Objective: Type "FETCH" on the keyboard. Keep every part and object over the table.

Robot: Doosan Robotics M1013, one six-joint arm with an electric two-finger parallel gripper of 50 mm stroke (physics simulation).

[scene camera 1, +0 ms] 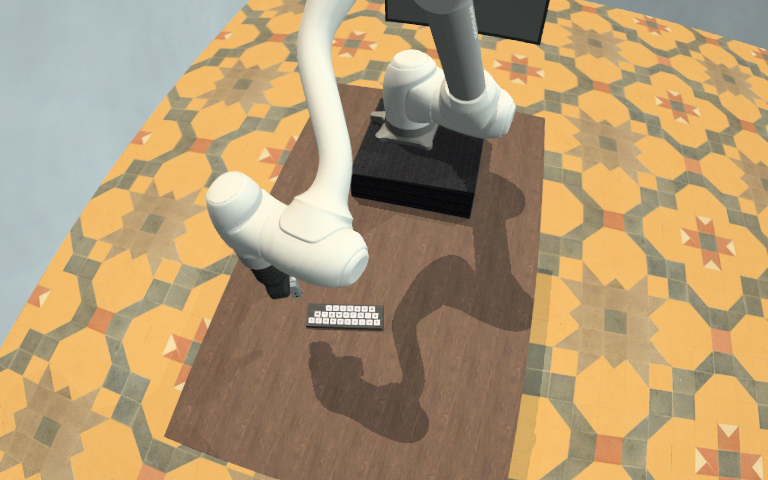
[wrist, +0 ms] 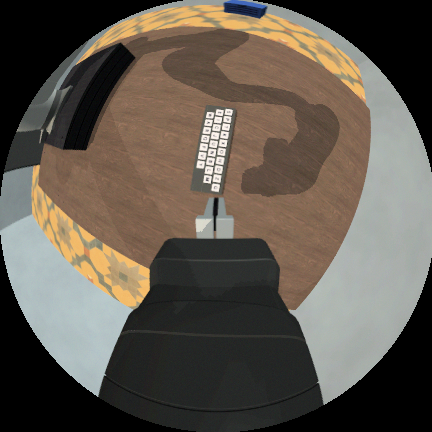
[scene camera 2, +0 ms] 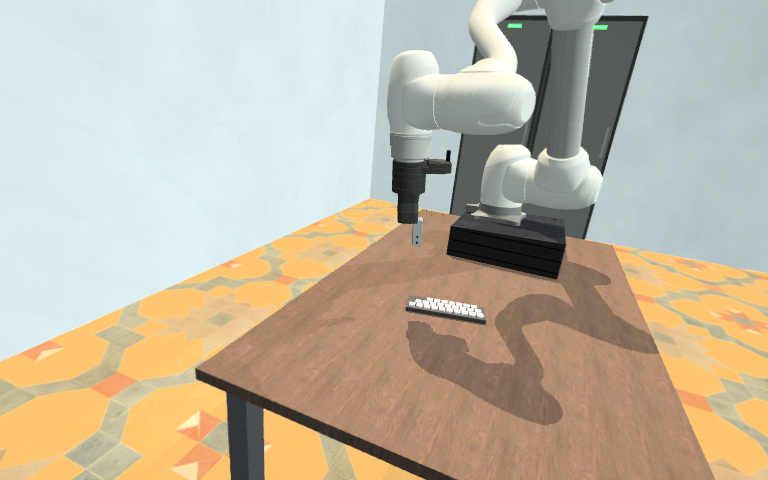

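Seen in the pictures: gripper, fingertip midpoint: (scene camera 1: 297,294) (wrist: 215,207) (scene camera 2: 416,244); arm's base at its link origin: (scene camera 1: 410,127) (wrist: 55,109) (scene camera 2: 498,217).
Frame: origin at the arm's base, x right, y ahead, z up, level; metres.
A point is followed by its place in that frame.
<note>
The keyboard (scene camera 1: 344,316) @(x -0.013, y 0.639, z -0.091 m) (scene camera 2: 446,309) @(x -0.018, y 0.652, z -0.092 m) (wrist: 213,150) @(x -0.002, y 0.641, z -0.091 m) is a dark slab with three rows of white letter keys, lying flat on the table (scene camera 1: 453,367) @(x -0.320, y 0.683, z -0.109 m) (scene camera 2: 339,362) @(x 0.102, y 0.956, z -0.108 m) (wrist: 150,150) @(x 0.050, y 0.500, z -0.108 m). My gripper (scene camera 1: 297,292) @(x 0.069, y 0.689, z 0.071 m) (scene camera 2: 417,242) @(x 0.069, y 0.689, z 0.071 m) (wrist: 215,207) @(x 0.069, y 0.689, z 0.071 m) is shut and empty, pointing down. It hangs well above the table, apart from the keyboard, off the keyboard's left end as scene camera 1 shows it. In the wrist view the fingertips show just below the end of the keyboard near the key G. All the keys are uncovered there.
The black base block (scene camera 1: 416,164) @(x -0.064, y 0.158, z 0.005 m) (scene camera 2: 504,249) @(x -0.075, y 0.232, z -0.044 m) (wrist: 95,105) @(x -0.029, y 0.235, z -0.075 m) under the arm stands at the back of the table. The arm's shadow falls across the table beside the keyboard. A dark cabinet (scene camera 2: 572,84) stands behind the table. A blue object (wrist: 245,8) shows beyond the table's edge.
</note>
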